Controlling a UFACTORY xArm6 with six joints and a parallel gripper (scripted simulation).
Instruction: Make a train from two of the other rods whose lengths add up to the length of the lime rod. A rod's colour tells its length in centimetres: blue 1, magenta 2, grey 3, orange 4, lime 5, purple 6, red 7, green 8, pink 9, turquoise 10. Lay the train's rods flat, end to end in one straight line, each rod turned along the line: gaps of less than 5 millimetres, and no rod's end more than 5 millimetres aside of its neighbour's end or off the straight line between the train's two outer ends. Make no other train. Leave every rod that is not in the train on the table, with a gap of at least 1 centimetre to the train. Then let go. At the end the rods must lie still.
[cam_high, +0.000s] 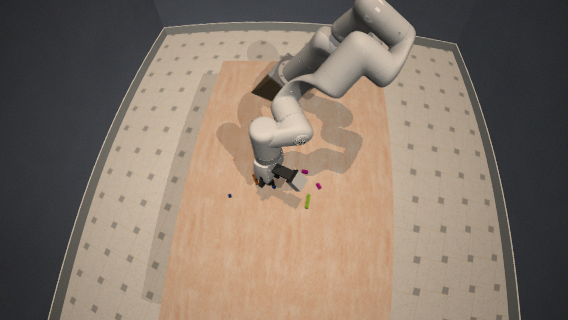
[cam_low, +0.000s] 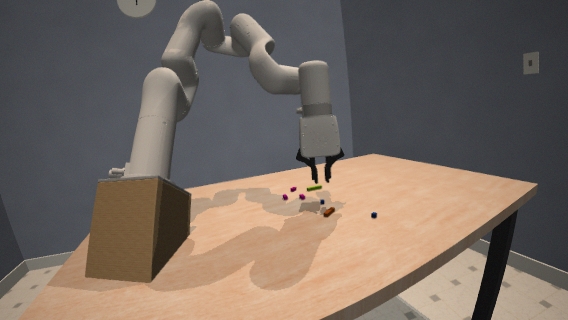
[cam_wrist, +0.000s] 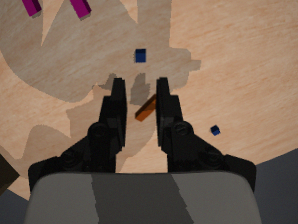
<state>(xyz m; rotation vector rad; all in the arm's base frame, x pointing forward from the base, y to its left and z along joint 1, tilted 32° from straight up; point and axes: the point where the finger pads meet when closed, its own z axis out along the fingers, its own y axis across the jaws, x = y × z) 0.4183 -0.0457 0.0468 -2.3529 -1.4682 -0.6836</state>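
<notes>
Right now the orange rod is 8 cm below my hand, 7 cm to the right of it and 2 cm behind it. From my hand the other things lie so: lime rod (12 cm to the left, 8 cm below, 4 cm ahead).
</notes>
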